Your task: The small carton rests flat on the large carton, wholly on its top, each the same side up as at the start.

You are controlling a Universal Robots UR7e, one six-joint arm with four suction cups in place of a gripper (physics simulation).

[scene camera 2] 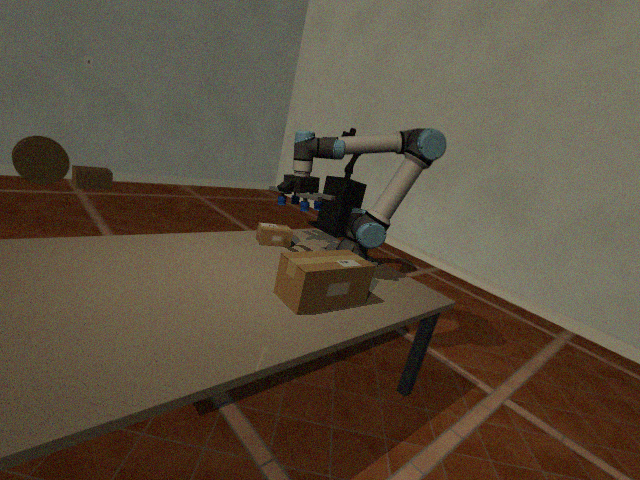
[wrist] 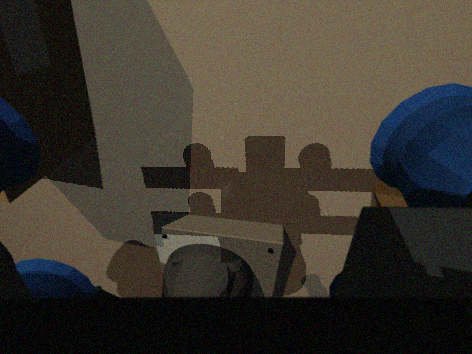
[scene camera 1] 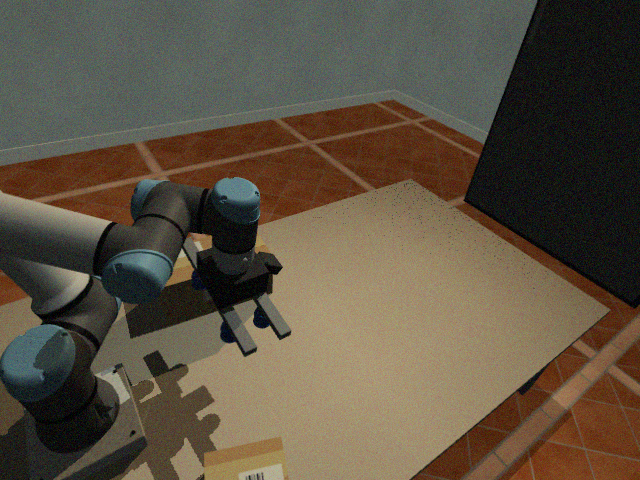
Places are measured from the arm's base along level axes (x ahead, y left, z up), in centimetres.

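Pixels of known places: hand at its tool point: [scene camera 2: 299,206] [wrist: 210,226]; arm's base at its link origin: [wrist: 209,273] [scene camera 1: 81,415].
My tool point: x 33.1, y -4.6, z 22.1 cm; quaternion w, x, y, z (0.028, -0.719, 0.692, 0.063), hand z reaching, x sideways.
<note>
For each thing: its top centre in the pictures, then the offset to it from my tool point. "pt": a spot on its surface instead. Level surfaces: height alone.
- large brown carton at its top centre: [scene camera 1: 210,253] [scene camera 2: 329,259] dy +27.7, dx +5.3, dz -10.3 cm
- small brown carton at its top centre: [scene camera 1: 246,471] [scene camera 2: 275,227] dy -24.7, dx -8.9, dz -17.6 cm
- orange cardboard at a spot on its surface: [wrist: 392,195] pt dy -18.3, dx -12.4, dz -21.4 cm
- table at its surface level: dz -25.3 cm
The large brown carton [scene camera 1: 170,312] [scene camera 2: 336,286] [wrist: 65,110] stands on the table, partly hidden behind the arm in scene camera 1. The small brown carton [scene camera 1: 224,459] [scene camera 2: 273,235] stands on the table, apart from the large one, with a label on its top. It is cut off at the bottom edge of scene camera 1; a sliver of orange cardboard [wrist: 392,195] shows behind a cup in the wrist view. My gripper [scene camera 1: 235,304] [scene camera 2: 299,202], with blue suction cups, hangs above the table between the cartons. It is open, with no carton on the cups.
The table [scene camera 1: 387,335] [scene camera 2: 155,310] bears both cartons and the robot's base [scene camera 1: 131,423] [wrist: 225,227]. A large black panel [scene camera 1: 558,129] stands beyond the table's right side. A dark box [scene camera 2: 336,204] is behind the arm. A brown disc [scene camera 2: 40,159] and a brown block [scene camera 2: 92,177] are by the wall.
</note>
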